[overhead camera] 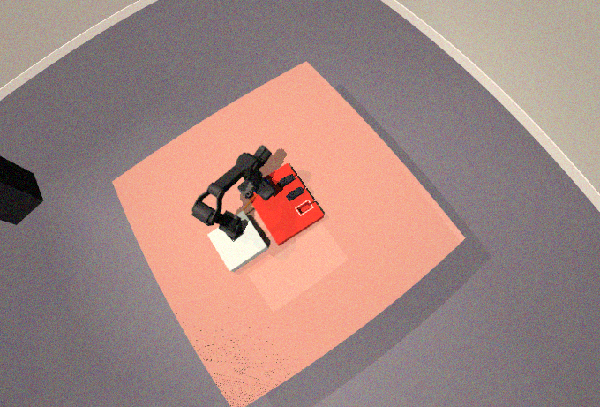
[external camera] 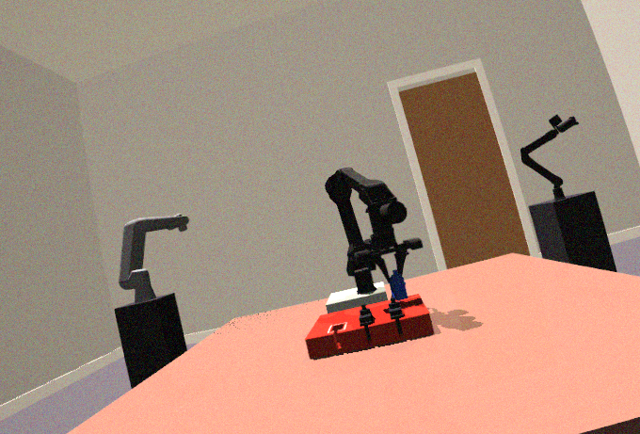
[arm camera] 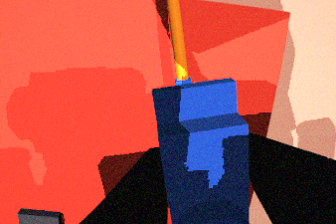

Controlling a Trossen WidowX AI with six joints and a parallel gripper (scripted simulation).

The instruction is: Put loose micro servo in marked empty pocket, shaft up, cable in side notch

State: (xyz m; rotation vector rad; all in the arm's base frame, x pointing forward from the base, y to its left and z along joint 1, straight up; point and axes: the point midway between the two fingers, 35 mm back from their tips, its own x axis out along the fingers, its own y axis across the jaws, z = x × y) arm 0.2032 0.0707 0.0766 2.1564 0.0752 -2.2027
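Right now my gripper tip is 9 cm to the left of the red deck, 9 cm above it and 1 cm short of it.
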